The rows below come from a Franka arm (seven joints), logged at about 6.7 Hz.
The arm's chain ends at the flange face. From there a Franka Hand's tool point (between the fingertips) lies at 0.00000 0.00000 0.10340 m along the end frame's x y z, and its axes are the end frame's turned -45 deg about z.
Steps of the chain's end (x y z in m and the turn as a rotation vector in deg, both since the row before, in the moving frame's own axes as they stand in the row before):
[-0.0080 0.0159 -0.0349 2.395 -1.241 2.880]
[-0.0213 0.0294 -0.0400 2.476 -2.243 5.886]
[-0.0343 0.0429 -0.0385 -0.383 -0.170 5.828]
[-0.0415 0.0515 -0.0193 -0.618 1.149 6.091]
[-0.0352 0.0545 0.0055 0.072 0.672 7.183]
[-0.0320 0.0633 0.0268 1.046 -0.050 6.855]
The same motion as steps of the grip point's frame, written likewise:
[-0.0153 0.0010 -0.0350 2.571 0.816 2.880]
[-0.0352 -0.0003 -0.0402 3.337 0.165 5.886]
[-0.0553 0.0063 -0.0385 -0.151 -0.391 5.828]
[-0.0652 0.0094 -0.0193 -1.249 0.375 6.091]
[-0.0625 0.0145 0.0055 -0.424 0.526 7.183]
[-0.0660 0.0208 0.0268 0.775 0.704 6.855]

